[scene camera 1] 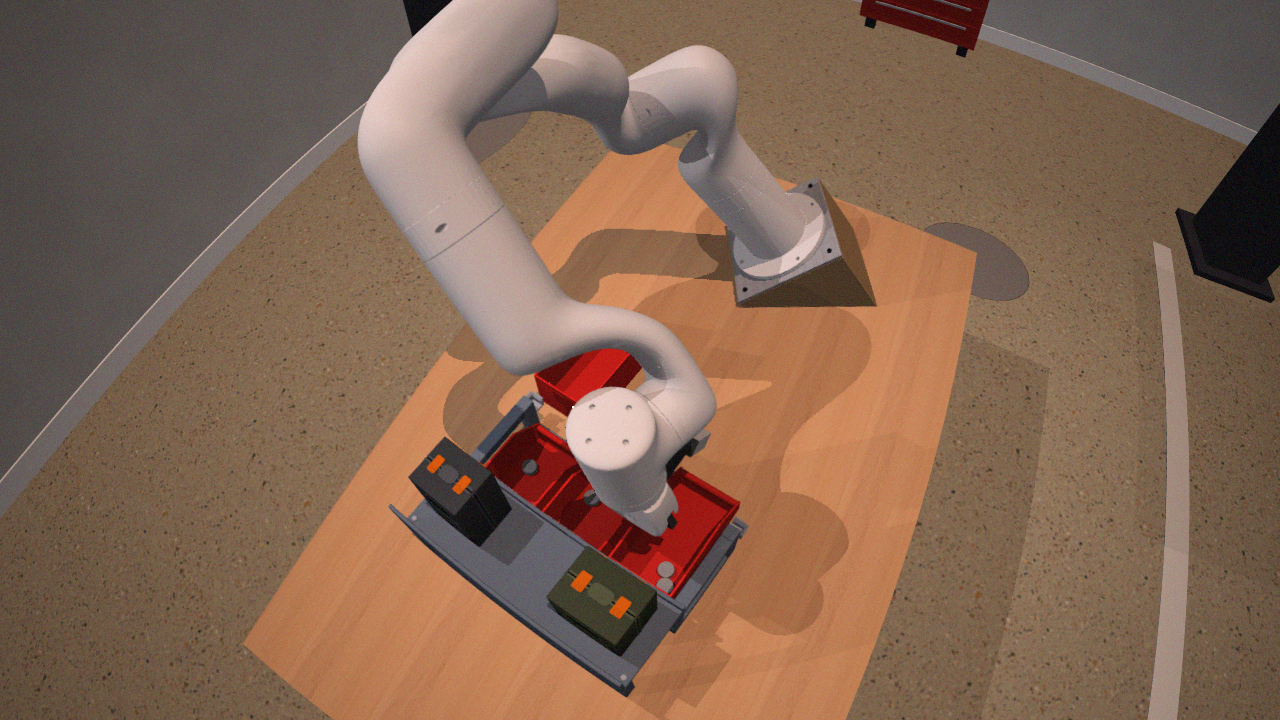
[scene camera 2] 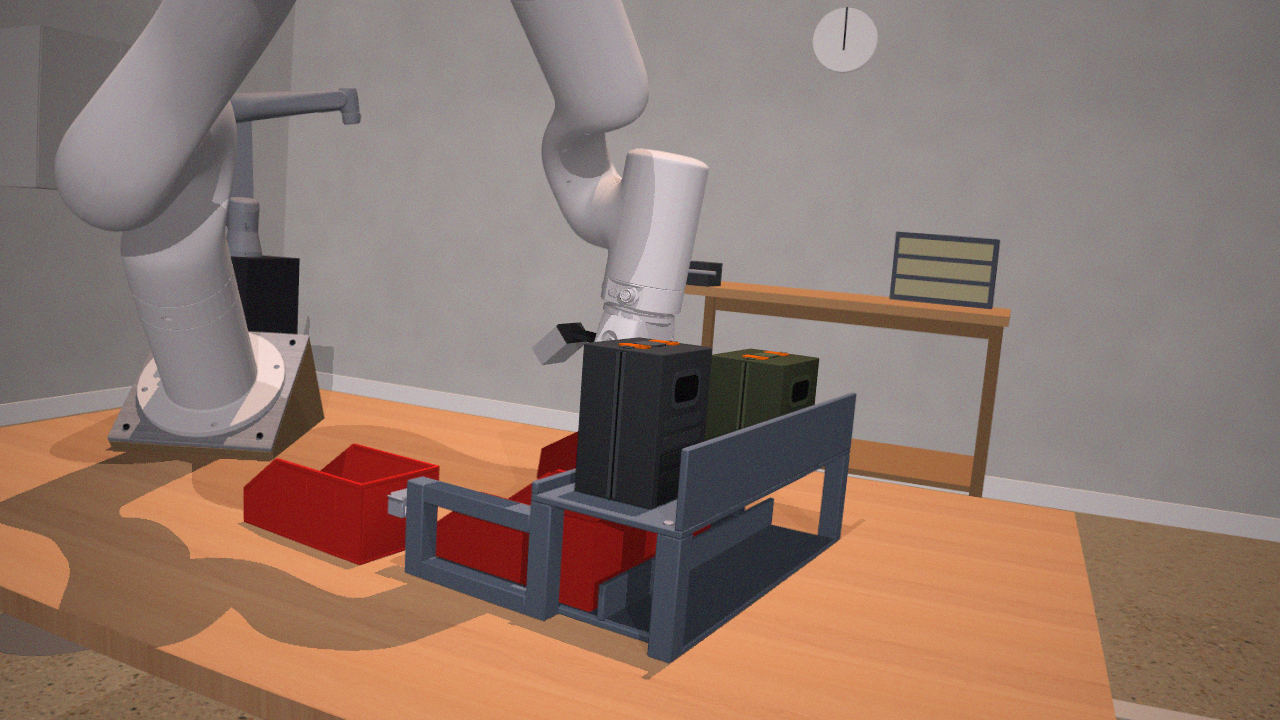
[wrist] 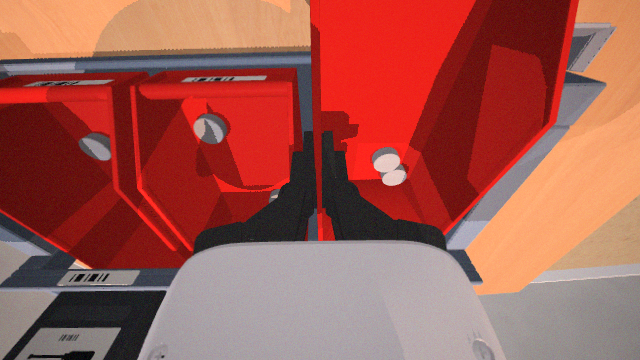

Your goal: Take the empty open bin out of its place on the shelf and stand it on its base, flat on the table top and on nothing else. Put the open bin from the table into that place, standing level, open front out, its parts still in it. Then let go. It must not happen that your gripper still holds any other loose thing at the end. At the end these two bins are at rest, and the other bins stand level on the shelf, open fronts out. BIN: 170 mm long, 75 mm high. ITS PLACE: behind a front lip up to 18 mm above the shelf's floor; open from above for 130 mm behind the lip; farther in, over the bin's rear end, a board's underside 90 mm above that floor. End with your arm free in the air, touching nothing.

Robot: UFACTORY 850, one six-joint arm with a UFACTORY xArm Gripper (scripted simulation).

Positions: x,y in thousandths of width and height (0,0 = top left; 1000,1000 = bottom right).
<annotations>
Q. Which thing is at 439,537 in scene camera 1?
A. A red bin.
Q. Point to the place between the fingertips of my gripper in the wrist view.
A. At 498,412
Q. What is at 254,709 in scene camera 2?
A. A red bin.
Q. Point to a red bin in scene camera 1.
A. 548,715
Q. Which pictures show the red bin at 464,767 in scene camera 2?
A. Scene camera 1, scene camera 2 and the wrist view: all of them.
</annotations>
